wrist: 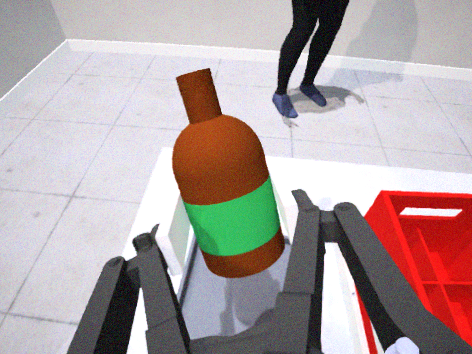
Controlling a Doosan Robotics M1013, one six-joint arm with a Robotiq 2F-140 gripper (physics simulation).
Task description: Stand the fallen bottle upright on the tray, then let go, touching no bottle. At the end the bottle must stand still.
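Places are measured from the arm's base along level axes (x up, y ahead, z left), in millimetres.
Pixels of known places: gripper, fingertip midpoint: (228,193).
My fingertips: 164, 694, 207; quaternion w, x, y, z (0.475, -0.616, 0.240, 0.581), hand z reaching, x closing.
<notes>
Behind a point stands the place of what it marks, as x, y, z.
A brown bottle (225,165) @[214, 681, 207] with a green label is between the fingers in the wrist view, its neck pointing up and slightly left in the picture. My gripper (228,193) @[164, 694, 207] is shut on this bottle, one pale pad at each side of the green label. The grey tray (215,310) @[-101, 665, 222] shows below and behind the bottle's base, with a shadow on it. Whether the base touches the tray I cannot tell from this view.
A red crate (377,212) @[40, 777, 10] with compartments stands at the right on the white table (325,172) @[-106, 976, 20]. A pale rounded thing (402,346) shows in part at the lower right edge. A person's legs (302,55) are on the tiled floor beyond the table.
</notes>
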